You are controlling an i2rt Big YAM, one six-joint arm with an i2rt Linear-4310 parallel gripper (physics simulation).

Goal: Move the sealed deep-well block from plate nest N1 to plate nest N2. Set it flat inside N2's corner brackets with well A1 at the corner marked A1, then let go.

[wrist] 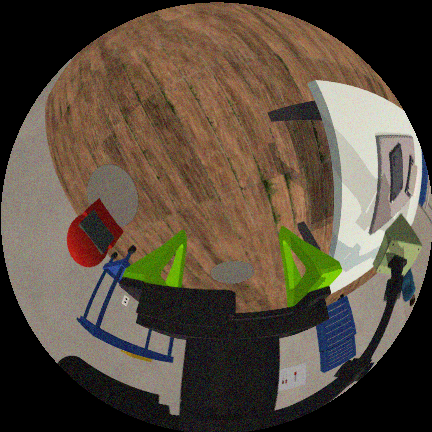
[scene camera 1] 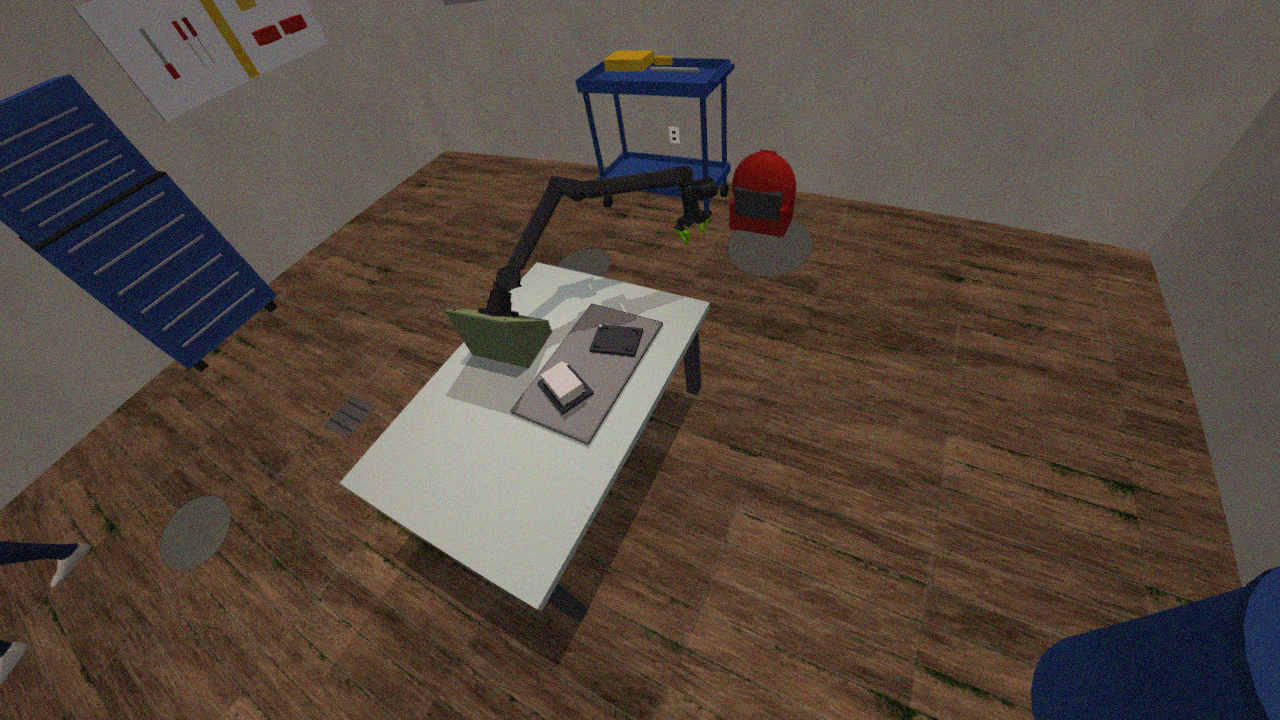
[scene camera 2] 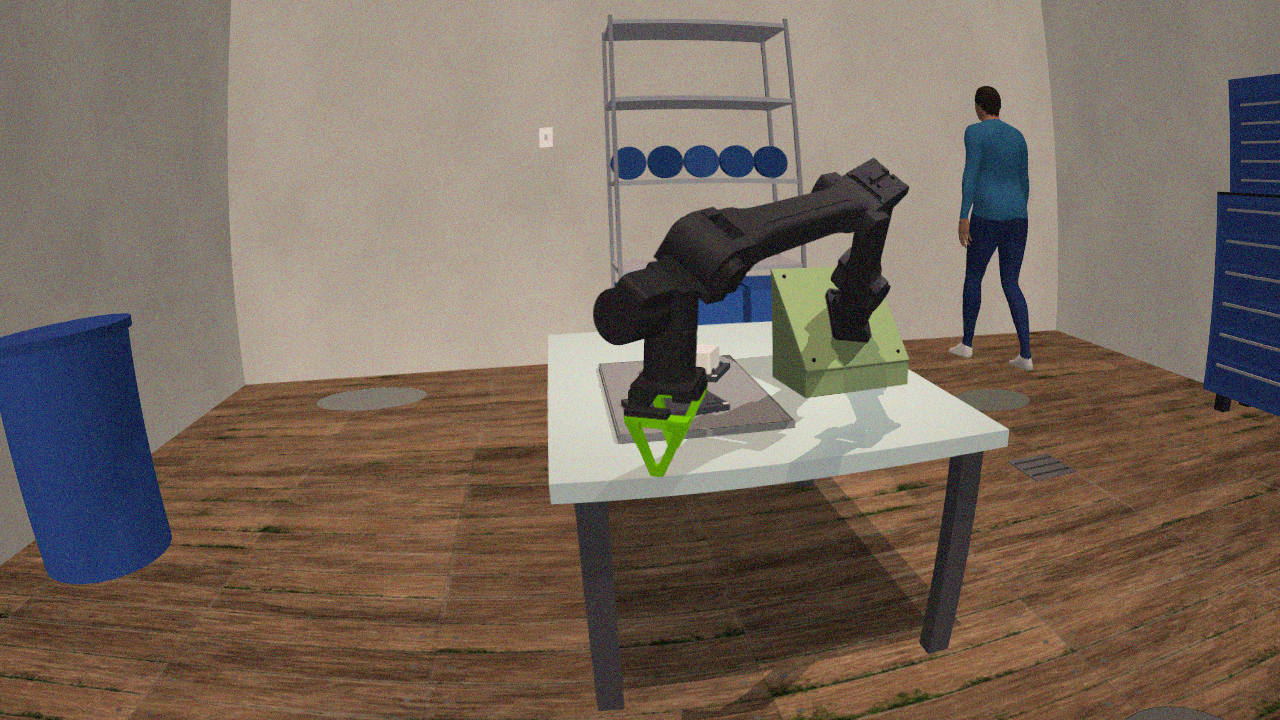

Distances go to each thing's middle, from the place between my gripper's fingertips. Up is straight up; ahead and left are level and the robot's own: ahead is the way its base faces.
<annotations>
My hand is 64 cm to the left of the grey perforated plate (scene camera 1: 604, 373), 10 cm past it and 10 cm above it. Also, from my hand: pale block (scene camera 1: 562, 382): 76 cm to the right, 13 cm behind, 6 cm below.
</annotations>
